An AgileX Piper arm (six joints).
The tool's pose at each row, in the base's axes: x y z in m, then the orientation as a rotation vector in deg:
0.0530 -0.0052 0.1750 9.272 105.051 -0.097
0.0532 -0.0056 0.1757 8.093 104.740 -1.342
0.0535 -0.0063 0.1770 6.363 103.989 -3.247
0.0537 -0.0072 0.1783 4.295 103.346 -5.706
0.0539 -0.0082 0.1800 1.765 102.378 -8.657
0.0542 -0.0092 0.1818 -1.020 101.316 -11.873
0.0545 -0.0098 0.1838 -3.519 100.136 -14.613
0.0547 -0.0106 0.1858 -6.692 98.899 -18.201
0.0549 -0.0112 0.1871 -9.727 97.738 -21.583
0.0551 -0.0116 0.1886 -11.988 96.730 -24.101
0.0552 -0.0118 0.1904 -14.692 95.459 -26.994
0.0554 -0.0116 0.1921 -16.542 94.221 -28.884
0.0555 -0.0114 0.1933 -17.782 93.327 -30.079
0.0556 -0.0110 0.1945 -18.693 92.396 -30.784
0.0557 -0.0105 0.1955 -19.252 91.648 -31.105
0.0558 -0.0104 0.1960 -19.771 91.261 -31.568
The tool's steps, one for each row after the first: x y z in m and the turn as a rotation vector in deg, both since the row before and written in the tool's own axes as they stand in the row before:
-0.0008 -0.0003 0.0000 0.220 -0.428 -1.443
-0.0014 -0.0006 0.0000 0.371 -0.902 -2.149
-0.0013 -0.0008 0.0000 0.575 -0.789 -2.692
-0.0017 -0.0010 -0.0001 0.673 -1.085 -3.270
-0.0018 -0.0011 0.0000 0.723 -1.114 -3.605
-0.0019 -0.0009 0.0000 0.572 -1.167 -3.165
-0.0018 -0.0012 0.0000 0.768 -1.122 -4.118
-0.0011 -0.0009 0.0001 0.693 -0.962 -3.937
-0.0013 -0.0009 0.0001 0.536 -0.796 -2.944
-0.0016 -0.0009 -0.0001 0.572 -0.970 -3.470
-0.0016 -0.0006 0.0000 0.419 -0.994 -2.331
-0.0012 -0.0004 0.0000 0.251 -0.726 -1.527
-0.0012 -0.0003 0.0000 0.153 -0.826 -1.022
-0.0011 -0.0001 0.0000 0.077 -0.698 -0.562
-0.0005 -0.0002 0.0001 0.080 -0.314 -0.624

